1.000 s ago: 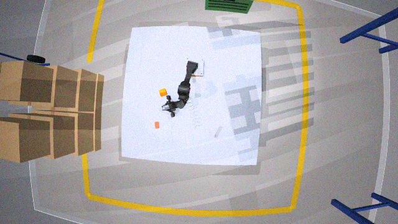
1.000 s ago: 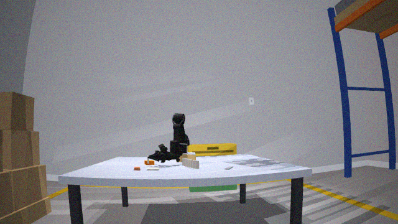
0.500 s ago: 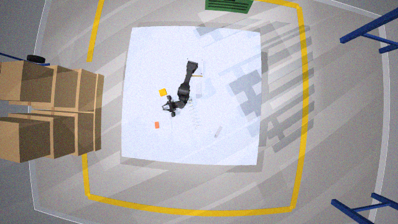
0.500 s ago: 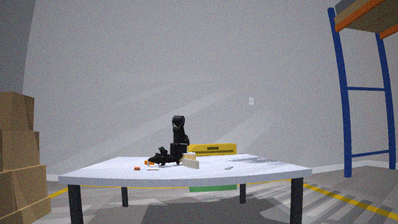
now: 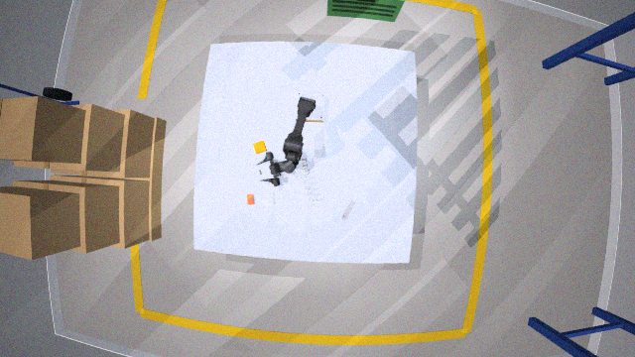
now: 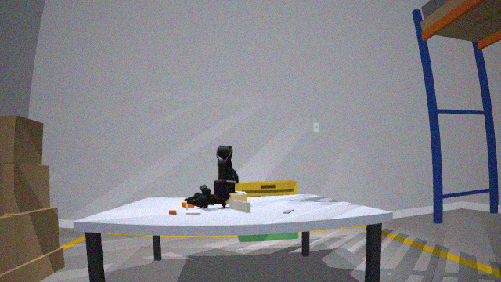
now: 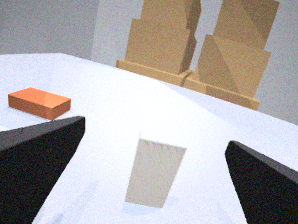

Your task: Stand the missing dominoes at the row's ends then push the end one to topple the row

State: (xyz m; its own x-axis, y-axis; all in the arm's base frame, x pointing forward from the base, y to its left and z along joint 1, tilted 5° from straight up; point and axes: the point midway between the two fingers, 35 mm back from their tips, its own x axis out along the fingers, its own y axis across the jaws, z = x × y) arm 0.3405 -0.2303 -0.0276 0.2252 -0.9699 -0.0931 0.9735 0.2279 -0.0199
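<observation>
The small red-orange block is 15 cm ahead of my gripper tip, 6 cm to the right of it and 4 cm below it. Round my gripper tip: grey piece (21 cm ahead, 49 cm to the left, 5 cm below); then orange cube (14 cm behind, 3 cm below).
</observation>
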